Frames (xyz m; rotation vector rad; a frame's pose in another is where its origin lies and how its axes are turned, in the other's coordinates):
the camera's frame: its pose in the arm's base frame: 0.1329 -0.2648 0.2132 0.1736 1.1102 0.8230
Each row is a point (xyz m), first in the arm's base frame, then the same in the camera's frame.
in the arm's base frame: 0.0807 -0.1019 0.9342
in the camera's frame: -0.4238 0.5080 0.3338
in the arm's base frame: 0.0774 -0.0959 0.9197
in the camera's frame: -0.4099 0.5065 0.3259
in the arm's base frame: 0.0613 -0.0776 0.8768
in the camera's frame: -0.3698 0.5054 0.2972
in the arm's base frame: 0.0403 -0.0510 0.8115
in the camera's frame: -0.3089 0.5012 0.2562
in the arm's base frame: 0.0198 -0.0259 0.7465
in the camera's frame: -0.2490 0.4959 0.2154
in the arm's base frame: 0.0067 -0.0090 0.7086
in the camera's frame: -0.2129 0.4949 0.1912
